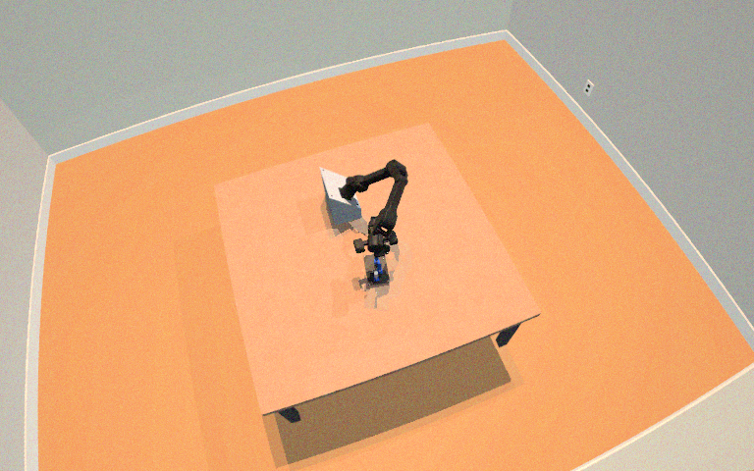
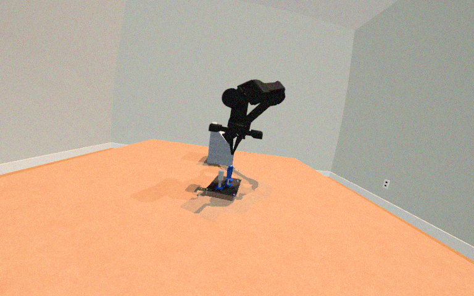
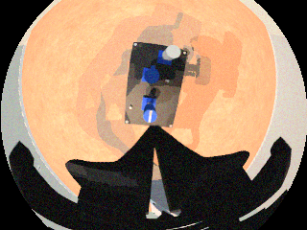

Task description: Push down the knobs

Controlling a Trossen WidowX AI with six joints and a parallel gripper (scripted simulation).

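Now: gripper tip 5 cm short of the blue knob and 5 cm above it.
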